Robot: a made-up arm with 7 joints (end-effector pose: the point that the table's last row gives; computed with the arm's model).
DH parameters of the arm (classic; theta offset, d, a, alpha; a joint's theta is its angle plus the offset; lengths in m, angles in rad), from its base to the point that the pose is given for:
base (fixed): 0 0 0 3.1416
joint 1: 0 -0.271 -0.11 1.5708
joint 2: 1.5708 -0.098 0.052 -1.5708
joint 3: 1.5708 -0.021 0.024 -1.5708
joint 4: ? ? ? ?
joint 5: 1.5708 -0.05 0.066 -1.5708
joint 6: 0 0.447 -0.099 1.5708
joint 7: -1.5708 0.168 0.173 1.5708
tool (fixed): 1.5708 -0.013 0 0
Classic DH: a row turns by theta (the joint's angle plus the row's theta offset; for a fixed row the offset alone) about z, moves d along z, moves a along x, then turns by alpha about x.
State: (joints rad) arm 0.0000 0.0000 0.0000 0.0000 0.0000 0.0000 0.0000
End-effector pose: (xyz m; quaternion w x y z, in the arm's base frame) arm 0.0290 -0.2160 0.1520 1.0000 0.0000 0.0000 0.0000
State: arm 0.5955 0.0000 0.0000 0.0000 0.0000 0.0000 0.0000
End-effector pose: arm -0.0972 -0.1951 0.1520 0.9560 0.0000 0.0000 -0.2934
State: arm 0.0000 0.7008 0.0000 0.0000 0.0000 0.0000 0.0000
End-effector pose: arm -0.0805 -0.2160 0.0904 0.9392 0.0000 0.3433 0.0000
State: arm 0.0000 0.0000 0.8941 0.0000 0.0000 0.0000 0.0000
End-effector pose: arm 0.0290 -0.2241 0.2690 0.9017 -0.4323 0.0000 0.0000
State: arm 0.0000 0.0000 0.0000 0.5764 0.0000 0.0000 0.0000
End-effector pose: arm 0.0612 -0.1365 0.1520 0.9588 0.0000 0.0000 0.2842
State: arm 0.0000 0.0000 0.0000 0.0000 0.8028 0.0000 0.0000
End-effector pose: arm 0.0290 -0.3140 0.3430 0.9205 0.3907 0.0000 0.0000
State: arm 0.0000 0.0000 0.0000 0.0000 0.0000 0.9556 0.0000
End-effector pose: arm 0.0282 -0.2160 -0.0216 0.8880 0.0000 0.4598 0.0000
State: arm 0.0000 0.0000 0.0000 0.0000 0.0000 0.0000 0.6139
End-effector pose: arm 0.0290 -0.1769 0.0547 0.9533 0.3022 0.0000 0.0000
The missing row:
joint 4: 0 -0.087 0.368 -1.5708
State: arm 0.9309 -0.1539 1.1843 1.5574 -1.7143 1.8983 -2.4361
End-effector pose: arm -0.0920 -0.9403 0.0447 0.7938 0.3582 -0.4255 -0.2460
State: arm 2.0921 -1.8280 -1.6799 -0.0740 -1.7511 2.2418 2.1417
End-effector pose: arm 0.2171 -0.7608 0.2268 0.0308 0.5031 -0.6984 -0.5081
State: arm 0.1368 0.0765 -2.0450 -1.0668 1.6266 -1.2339 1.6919
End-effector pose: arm -0.5342 -0.2313 -0.2077 0.4041 -0.1010 0.5421 0.7298
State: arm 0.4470 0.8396 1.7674 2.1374 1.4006 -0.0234 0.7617
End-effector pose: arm -0.1690 0.1731 -0.0279 0.0326 0.1611 0.9181 -0.3607
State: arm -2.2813 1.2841 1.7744 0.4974 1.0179 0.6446 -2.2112
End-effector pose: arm -0.1187 -0.2972 -0.0288 0.8387 0.4119 0.2811 -0.2190
